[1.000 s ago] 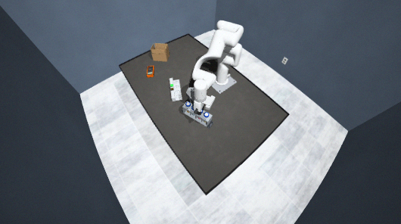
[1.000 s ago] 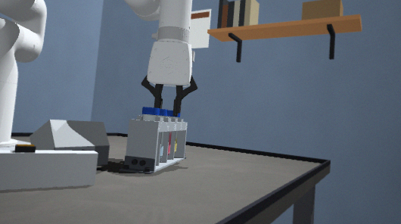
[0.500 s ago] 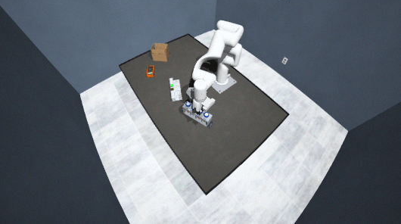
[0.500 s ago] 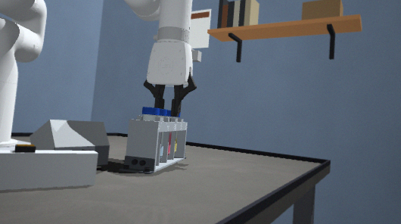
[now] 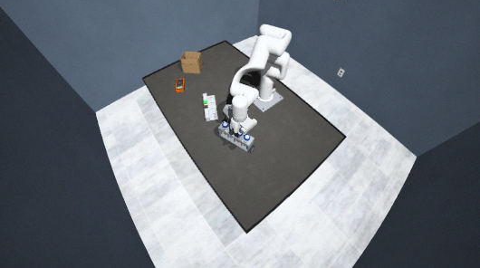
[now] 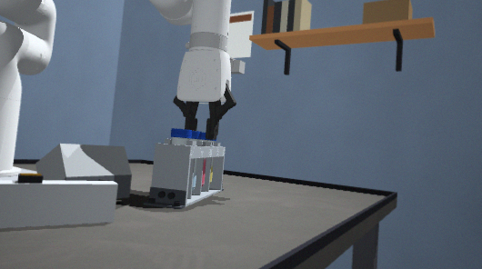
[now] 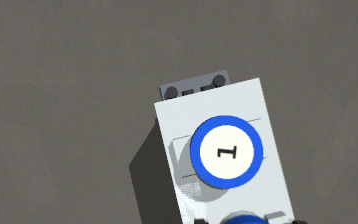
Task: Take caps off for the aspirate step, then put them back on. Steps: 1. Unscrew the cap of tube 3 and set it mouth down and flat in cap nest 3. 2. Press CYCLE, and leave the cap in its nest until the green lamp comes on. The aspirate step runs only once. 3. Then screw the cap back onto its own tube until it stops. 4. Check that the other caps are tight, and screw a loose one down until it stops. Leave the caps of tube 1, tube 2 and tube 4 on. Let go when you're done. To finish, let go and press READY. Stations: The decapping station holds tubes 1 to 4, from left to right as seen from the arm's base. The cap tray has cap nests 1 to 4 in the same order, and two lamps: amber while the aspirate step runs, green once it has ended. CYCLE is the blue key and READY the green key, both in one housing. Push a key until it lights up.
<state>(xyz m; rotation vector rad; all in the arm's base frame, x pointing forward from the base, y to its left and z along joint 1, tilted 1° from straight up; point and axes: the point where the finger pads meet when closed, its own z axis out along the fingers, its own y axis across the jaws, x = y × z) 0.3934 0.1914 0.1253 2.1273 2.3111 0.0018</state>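
Right now my hand is 21 cm to the left of the green ready key, 11 cm past it and 6 cm above it. Also, from my hand: grey key housing 18 cm to the right, 9 cm behind, 7 cm below; station 13 cm below, 2 cm to the right, 1 cm ahead; blue cycle key 16 cm to the right, 11 cm behind, 6 cm below.
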